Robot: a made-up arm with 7 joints. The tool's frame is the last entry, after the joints.
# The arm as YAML. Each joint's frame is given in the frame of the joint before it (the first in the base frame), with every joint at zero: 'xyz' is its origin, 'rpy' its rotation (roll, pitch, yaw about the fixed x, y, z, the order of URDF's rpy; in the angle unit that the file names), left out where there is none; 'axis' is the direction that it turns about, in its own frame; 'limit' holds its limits. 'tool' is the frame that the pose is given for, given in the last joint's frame.
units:
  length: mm
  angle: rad
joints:
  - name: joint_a
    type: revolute
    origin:
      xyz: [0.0, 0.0, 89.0]
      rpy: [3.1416, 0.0, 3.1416]
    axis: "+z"
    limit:
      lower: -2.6
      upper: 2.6
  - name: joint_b
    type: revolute
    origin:
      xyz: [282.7, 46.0, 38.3]
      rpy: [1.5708, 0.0, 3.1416]
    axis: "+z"
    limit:
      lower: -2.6
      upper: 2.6
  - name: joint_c
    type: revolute
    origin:
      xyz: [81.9, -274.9, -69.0]
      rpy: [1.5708, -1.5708, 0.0]
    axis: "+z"
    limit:
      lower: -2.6
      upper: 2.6
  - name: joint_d
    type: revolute
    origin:
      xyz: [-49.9, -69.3, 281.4]
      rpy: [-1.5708, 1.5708, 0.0]
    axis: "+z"
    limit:
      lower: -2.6
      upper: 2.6
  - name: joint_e
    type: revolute
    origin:
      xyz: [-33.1, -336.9, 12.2]
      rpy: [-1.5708, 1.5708, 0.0]
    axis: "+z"
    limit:
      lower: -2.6
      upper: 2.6
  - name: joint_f
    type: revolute
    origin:
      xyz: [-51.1, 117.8, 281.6]
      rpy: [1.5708, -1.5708, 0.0]
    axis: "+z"
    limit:
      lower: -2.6
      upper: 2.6
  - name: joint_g
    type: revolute
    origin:
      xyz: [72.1, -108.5, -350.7]
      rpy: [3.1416, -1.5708, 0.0]
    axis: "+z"
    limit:
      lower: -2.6
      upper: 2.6
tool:
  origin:
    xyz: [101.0, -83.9, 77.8]
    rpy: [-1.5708, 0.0, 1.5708]
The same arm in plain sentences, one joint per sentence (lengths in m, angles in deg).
The arm has seven revolute joints in a row. What follows holds with every joint at zero, and every direction is one of the base frame's.
Joint 1 is mounted 0.0890 m along +z from the base frame's origin and rotates about -z, from -148.97 to 148.97 deg.
Joint 2 is mounted 0.2827 m along -x and 0.0460 m along +y and 0.0383 m along -z from joint 1 and rotates about +y, from -148.97 to 148.97 deg.
Joint 3 is mounted 0.0819 m along +x and 0.0690 m along -y and 0.2749 m along +z from joint 2 and rotates about +z, from -148.97 to 148.97 deg.
Joint 4 is mounted 0.0693 m along +x and 0.0499 m along -y and 0.2814 m along +z from joint 3 and rotates about -x, from -148.97 to 148.97 deg.
Joint 5 is mounted 0.0122 m along -x and 0.3369 m along +y and 0.0331 m along +z from joint 4 and rotates about -y, from -148.97 to 148.97 deg.
Joint 6 is mounted 0.0511 m along -x and 0.2816 m along -y and 0.1178 m along +z from joint 5 and rotates about -z, from -148.97 to 148.97 deg.
Joint 7 is mounted 0.1085 m along +x and 0.0721 m along -y and 0.3507 m along +z from joint 6 and rotates about -y, from -148.97 to 148.97 deg.
The tool frame, which is the frame that the pose is given for, is mounted 0.0839 m along -x and 0.0778 m along -y and 0.1010 m along -z from joint 7; its axes are the base frame's turned by roll 0.00, pitch 0.00 and yaw 0.00 deg (as in URDF: about the fixed x, then y, then z).

